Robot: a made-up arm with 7 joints.
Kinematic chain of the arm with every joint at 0, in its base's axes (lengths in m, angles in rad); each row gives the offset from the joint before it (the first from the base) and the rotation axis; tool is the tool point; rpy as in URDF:
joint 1: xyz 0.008 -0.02 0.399 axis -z
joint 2: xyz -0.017 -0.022 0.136 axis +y
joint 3: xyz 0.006 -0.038 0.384 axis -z
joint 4: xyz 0 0.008 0.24 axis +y
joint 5: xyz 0.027 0 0.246 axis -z
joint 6: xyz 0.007 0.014 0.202 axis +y
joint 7: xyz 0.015 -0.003 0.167 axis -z
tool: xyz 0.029 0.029 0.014 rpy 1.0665 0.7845 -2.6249
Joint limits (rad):
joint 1: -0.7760..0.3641
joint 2: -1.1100..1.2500
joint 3: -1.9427..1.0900
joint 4: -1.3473..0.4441
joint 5: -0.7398..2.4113
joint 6: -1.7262..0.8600
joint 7: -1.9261..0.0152
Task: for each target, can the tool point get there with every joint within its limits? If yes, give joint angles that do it. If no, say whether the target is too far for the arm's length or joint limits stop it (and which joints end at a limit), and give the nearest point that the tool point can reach.
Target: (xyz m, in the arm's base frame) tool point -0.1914 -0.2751 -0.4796
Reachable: no: joint limits stop it (at a limit: joint 1, joint 2, joint 4, joint 7) | nearest point -0.5182 -0.6079 0.3271 | short by 0.932 m
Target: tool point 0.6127 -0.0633 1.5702
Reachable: yes | joints 0.1678 0.3872 -0.7617 0.0995 0.7372 0.6601 -0.9911
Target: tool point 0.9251 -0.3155 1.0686
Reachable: yes | joints -0.3865 0.9767 -1.4824 -1.1812 2.0393 -0.1484 -0.3757
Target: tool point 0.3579 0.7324 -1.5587
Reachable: no: too far | nearest point 0.7748 0.7388 0.4622 | short by 2.063 m
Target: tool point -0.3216 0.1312 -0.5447
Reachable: no: joint limits stop it (at a limit: joint 1, joint 2, joint 4, joint 7) | nearest point -0.7437 0.2455 0.3229 | short by 0.972 m
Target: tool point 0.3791 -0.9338 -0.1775
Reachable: no: joint limits stop it (at a limit: joint 1, joint 2, joint 3, joint 4, joint 5, joint 7) | nearest point 0.5024 -0.7656 0.4366 | short by 0.649 m
